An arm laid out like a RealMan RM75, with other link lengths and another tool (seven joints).
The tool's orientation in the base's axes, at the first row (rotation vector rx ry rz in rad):
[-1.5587, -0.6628, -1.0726]
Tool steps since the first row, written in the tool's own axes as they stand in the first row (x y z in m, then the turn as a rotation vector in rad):
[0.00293, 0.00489, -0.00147, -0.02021, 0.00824, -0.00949]
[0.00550, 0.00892, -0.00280, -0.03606, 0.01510, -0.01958]
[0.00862, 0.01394, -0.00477, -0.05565, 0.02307, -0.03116]
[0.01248, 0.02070, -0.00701, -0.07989, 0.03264, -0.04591]
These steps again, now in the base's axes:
[0.00502, -0.00306, 0.00041, -0.00461, -0.00883, -0.02161]
[0.00918, -0.00571, 0.00089, -0.00865, -0.01840, -0.03871]
[0.01425, -0.00930, 0.00141, -0.01383, -0.02924, -0.05962]
[0.02103, -0.01370, 0.00181, -0.02060, -0.04297, -0.08535]

